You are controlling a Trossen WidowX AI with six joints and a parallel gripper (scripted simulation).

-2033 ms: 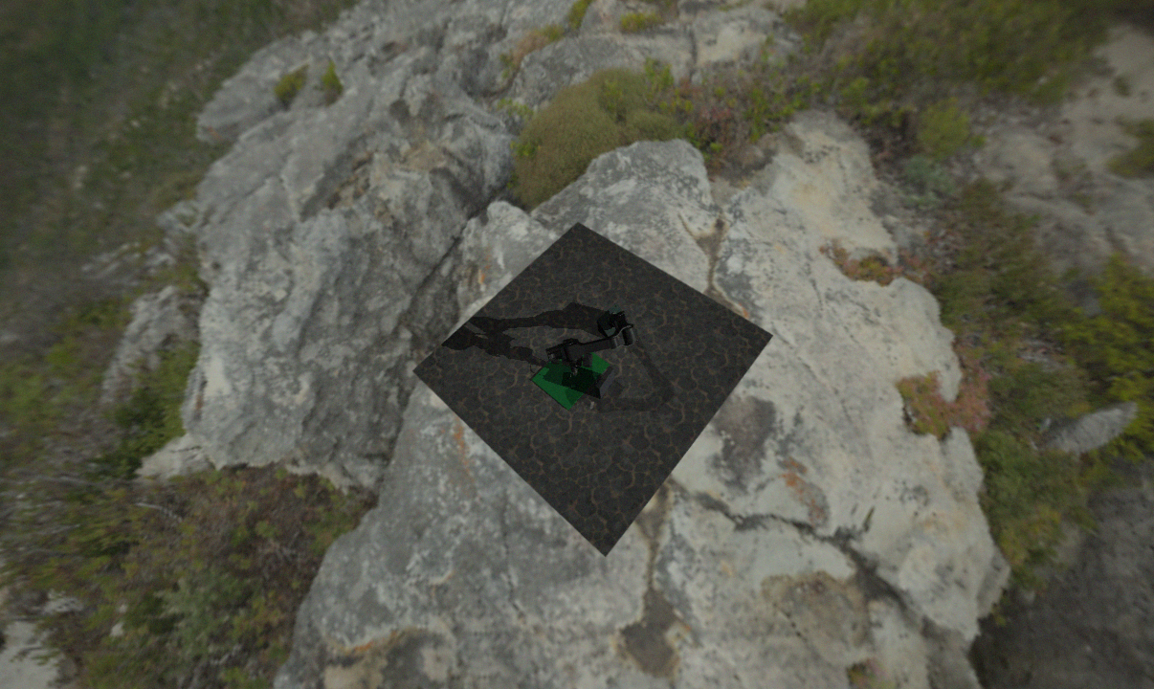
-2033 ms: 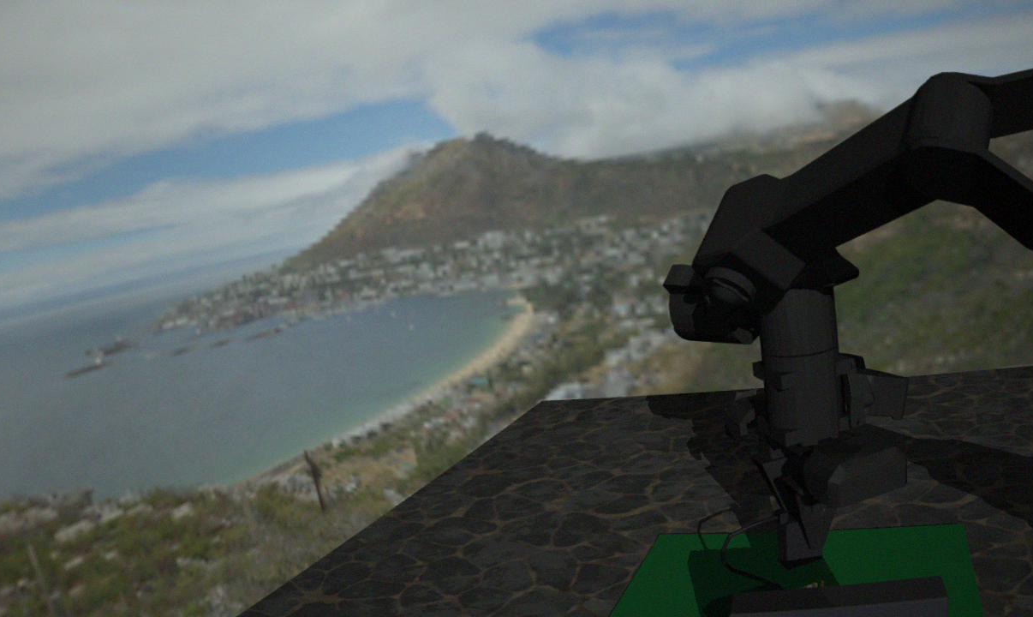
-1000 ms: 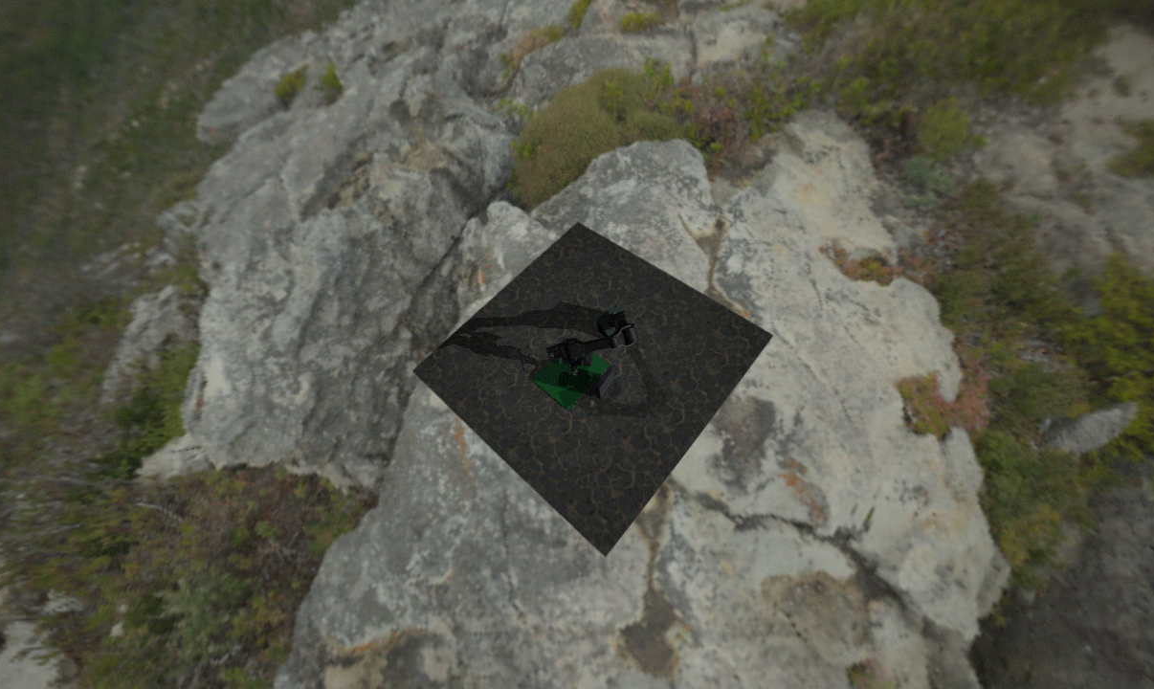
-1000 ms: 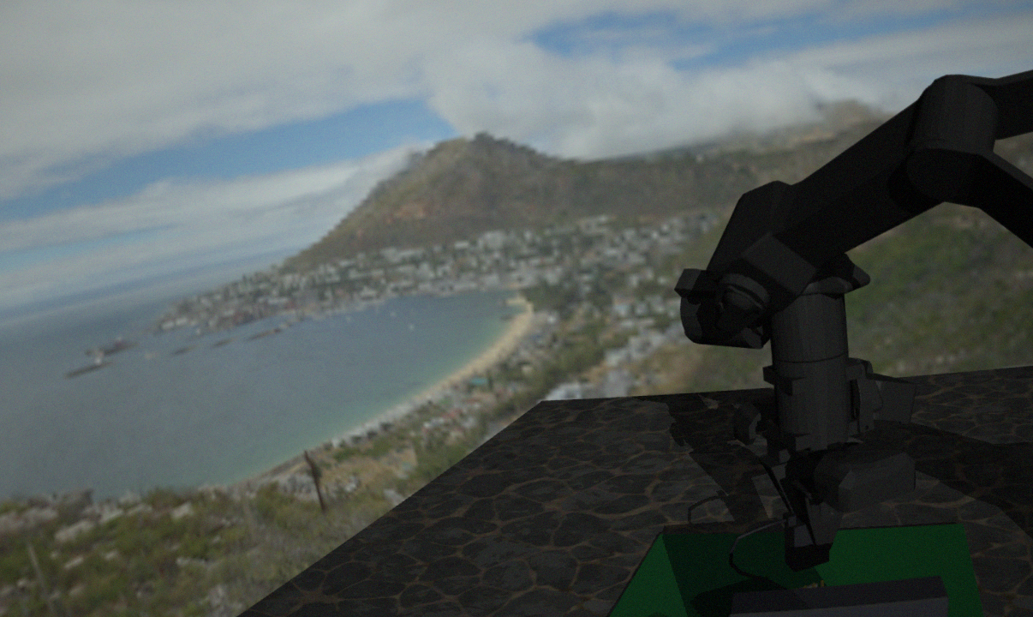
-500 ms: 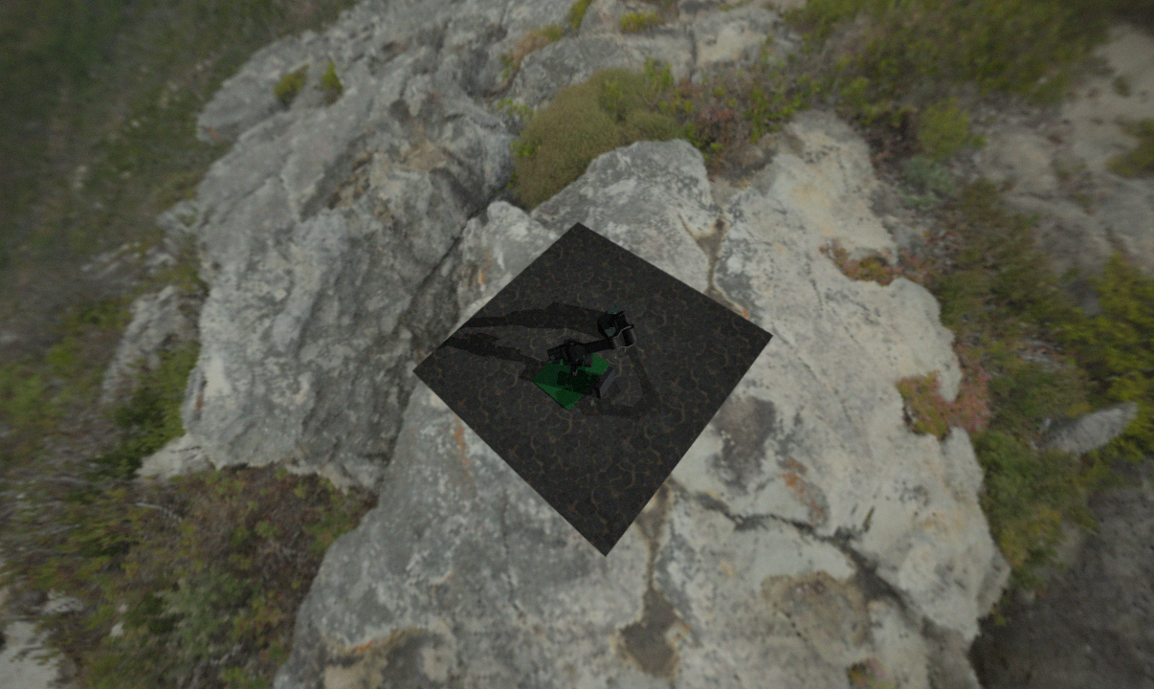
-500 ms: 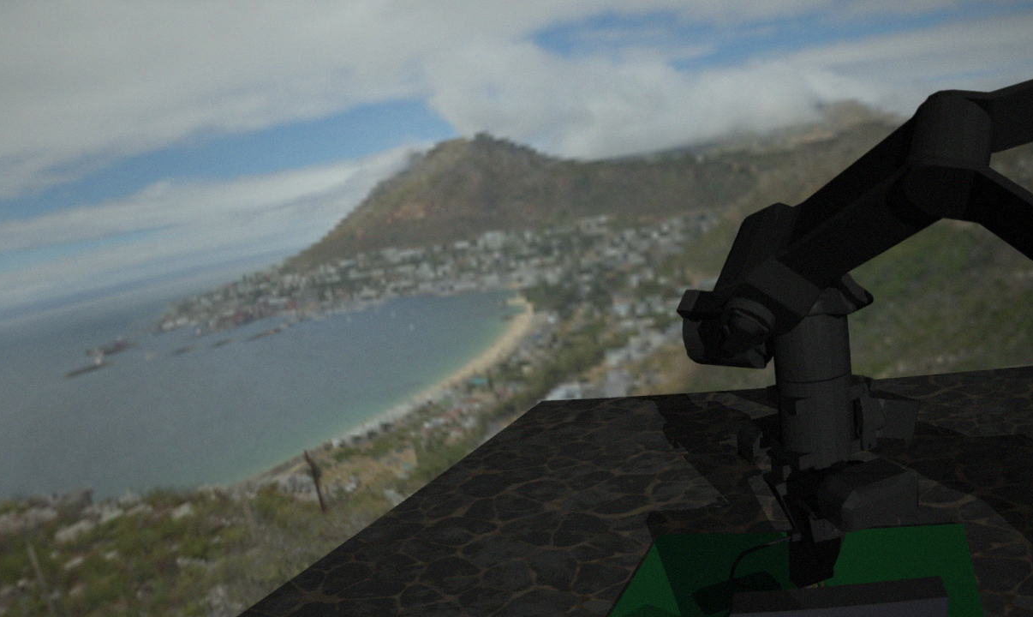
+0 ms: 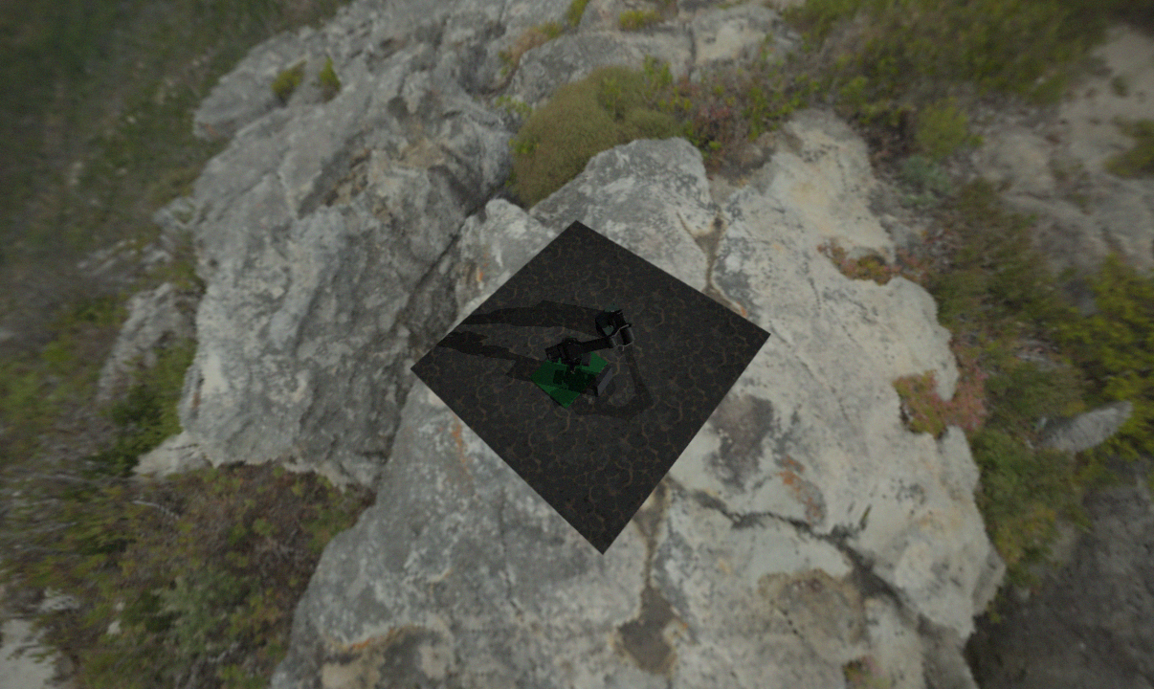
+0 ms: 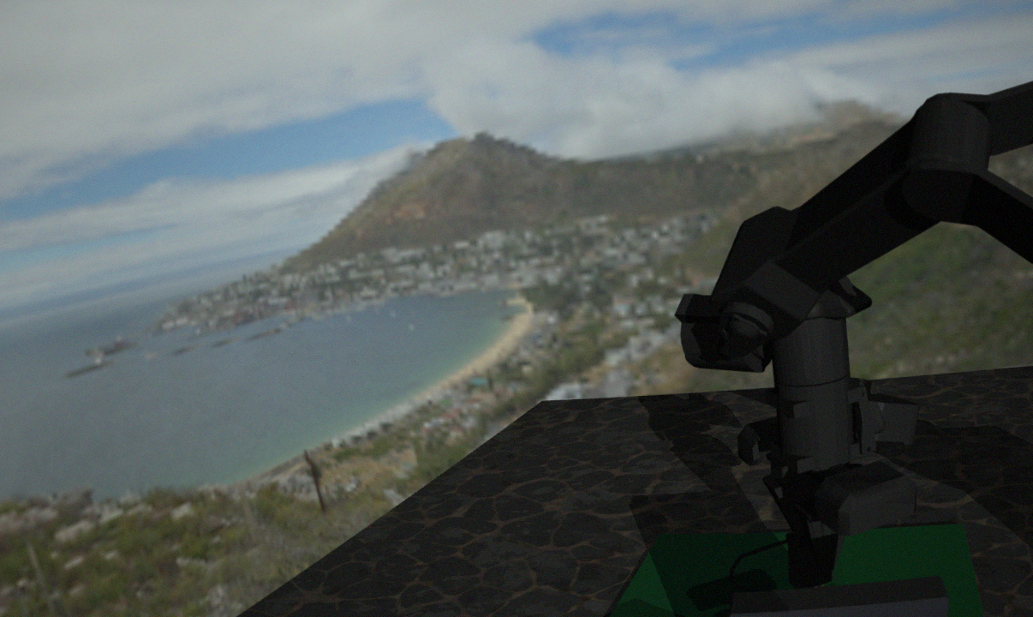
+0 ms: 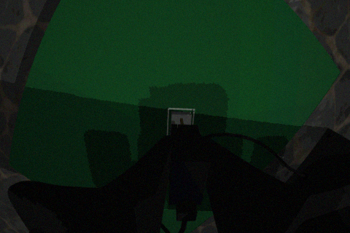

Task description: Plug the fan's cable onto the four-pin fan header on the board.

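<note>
My gripper tip is 10 mm short of the dark fan plug, 10 mm to the right of it and 10 mm below it. The rest, counted from my gripper tip: white fan header (10 mm ahead, 10 mm to the left, 40 mm below); green board (20 mm ahead, 10 mm to the right, 60 mm below).
</note>
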